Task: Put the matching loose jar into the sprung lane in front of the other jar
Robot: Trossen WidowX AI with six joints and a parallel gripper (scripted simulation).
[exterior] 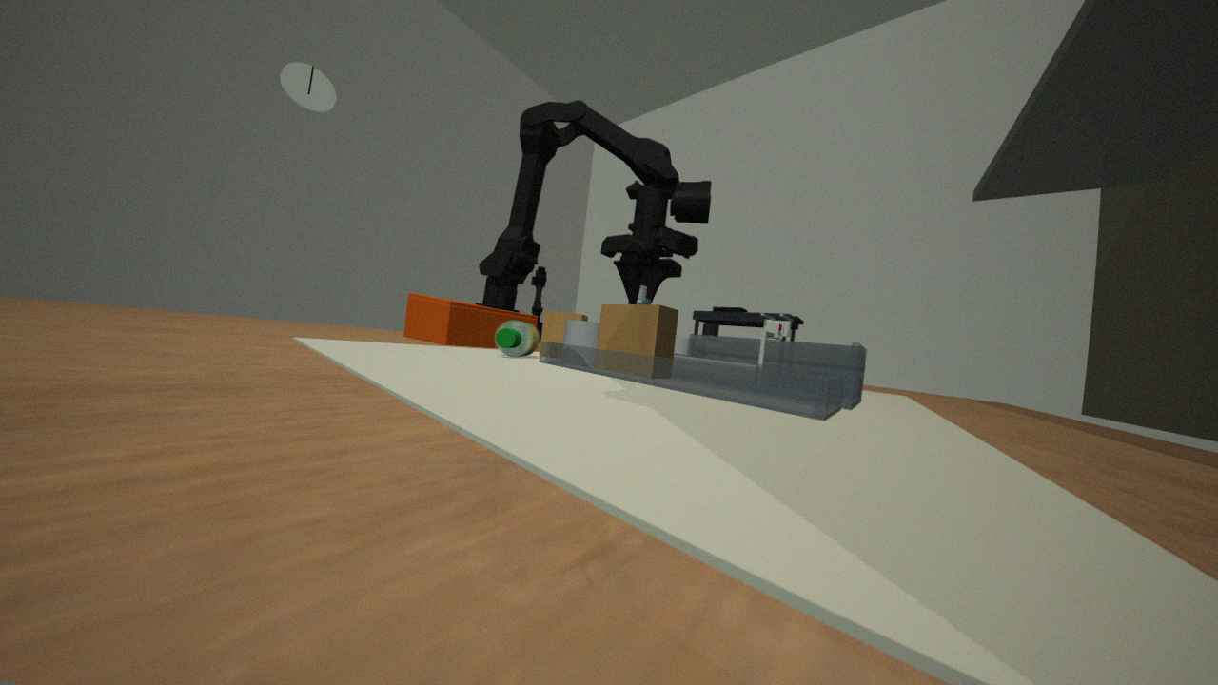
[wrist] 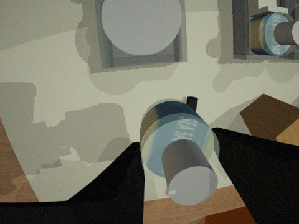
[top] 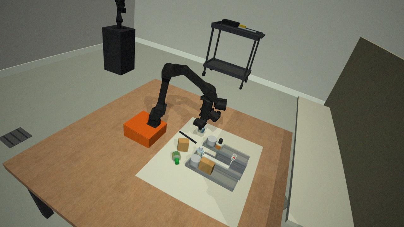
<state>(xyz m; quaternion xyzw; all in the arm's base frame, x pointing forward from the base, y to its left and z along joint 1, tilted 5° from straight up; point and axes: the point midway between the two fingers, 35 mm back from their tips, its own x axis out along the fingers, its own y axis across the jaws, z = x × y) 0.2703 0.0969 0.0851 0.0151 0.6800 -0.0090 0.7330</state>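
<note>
Right now my gripper tip is 12 cm to the left of the white mat, 11 cm short of it and 10 cm above it. The rest, counted from my gripper tip: thin black stick: 10 cm below, 7 cm behind, 2 cm to the right; then white pusher plate: 16 cm ahead, 10 cm to the right, 5 cm below; then grey lane rack: 20 cm ahead, 12 cm to the right, 8 cm below.
</note>
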